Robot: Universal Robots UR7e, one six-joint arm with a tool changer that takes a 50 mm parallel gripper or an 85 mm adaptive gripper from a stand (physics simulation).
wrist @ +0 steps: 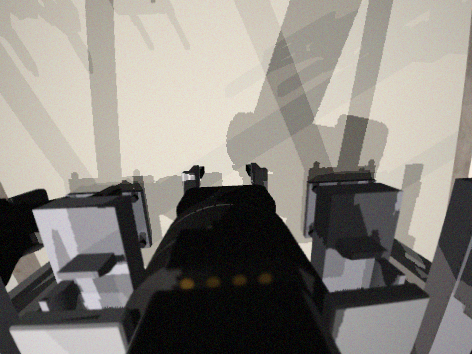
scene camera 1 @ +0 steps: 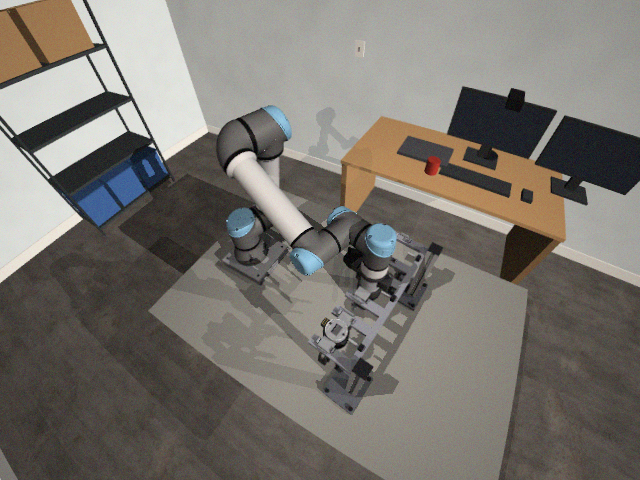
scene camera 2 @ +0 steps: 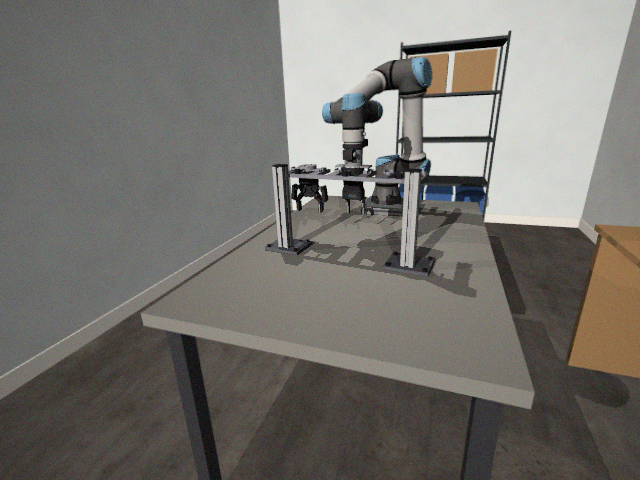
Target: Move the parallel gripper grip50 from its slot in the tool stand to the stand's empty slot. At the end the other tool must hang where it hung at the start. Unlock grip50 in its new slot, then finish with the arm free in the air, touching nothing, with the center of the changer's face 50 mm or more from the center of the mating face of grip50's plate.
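Frame: origin at the arm's base, x right, y down, z ahead, level; centimetres.
Seen in the pictures: arm's base, origin of the base link: (scene camera 1: 251, 252) (scene camera 2: 386, 200).
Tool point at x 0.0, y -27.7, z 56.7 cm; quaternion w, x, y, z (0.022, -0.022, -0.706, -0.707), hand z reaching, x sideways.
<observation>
Pixels of each thing's top centre, then the offset from my tool point to it. Level surfaces: height alone.
- tool grip50, middle of its top: (scene camera 1: 369, 279) (scene camera 2: 353, 161) dx +0.0, dy +0.0, dz -0.4 cm
- tool, middle of its top: (scene camera 1: 335, 328) (scene camera 2: 308, 165) dx +18.0, dy +1.8, dz -1.5 cm
- grey table, its level: dy +31.8 cm
The tool grip50 (scene camera 2: 353, 190) is fixed under the arm's changer at the middle slot of the tool stand (scene camera 1: 362, 368) (scene camera 2: 282, 206). Its black body and two separate fingers (wrist: 225, 175) show in the wrist view; it is open with nothing between the fingers. Pale fork blocks of the stand (wrist: 80, 225) stand on both sides of its body. The size of any gap between plate and forks cannot be told. In scene camera 1 the arm's wrist hides grip50. The other tool (scene camera 1: 336, 330) (scene camera 2: 308, 188) hangs in the end slot beside it. The opposite end slot holds no tool.
The stand's two uprights rise from foot plates (scene camera 1: 347, 395) (scene camera 2: 408, 263) on the grey table (scene camera 1: 454, 361) (scene camera 2: 336, 310). The arm's base (scene camera 1: 253, 255) stands behind the stand. A wooden desk (scene camera 1: 465, 206) with monitors and a red cup (scene camera 1: 432, 165) is at one side; shelves (scene camera 1: 77, 118) are farther off.
</observation>
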